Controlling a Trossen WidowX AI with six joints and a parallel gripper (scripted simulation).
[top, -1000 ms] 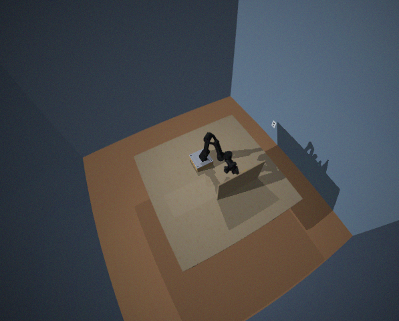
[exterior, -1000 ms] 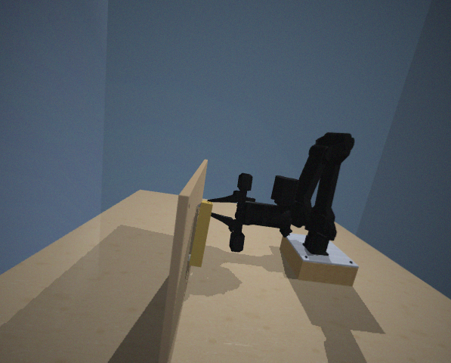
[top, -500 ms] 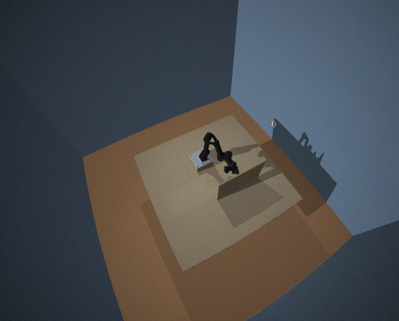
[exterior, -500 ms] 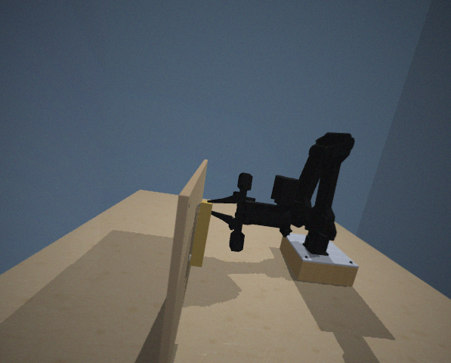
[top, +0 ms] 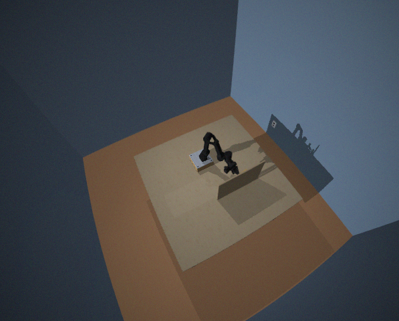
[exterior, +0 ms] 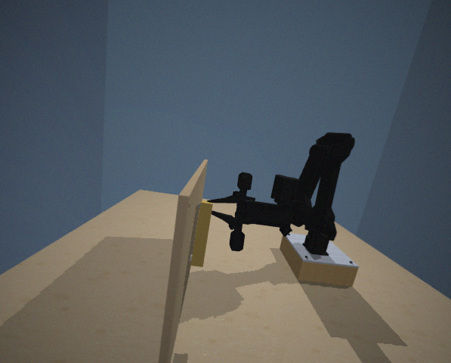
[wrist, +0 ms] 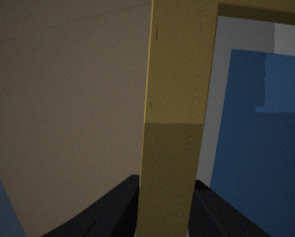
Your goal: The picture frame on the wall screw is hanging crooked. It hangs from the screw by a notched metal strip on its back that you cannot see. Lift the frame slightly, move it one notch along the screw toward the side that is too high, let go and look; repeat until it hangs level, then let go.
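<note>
My gripper tip is now 5 cm above the picture frame, 1 cm to the right of it and 1 cm short of it. The rest, counted from my gripper tip: wooden wall panel 7 cm below, 2 cm ahead.
</note>
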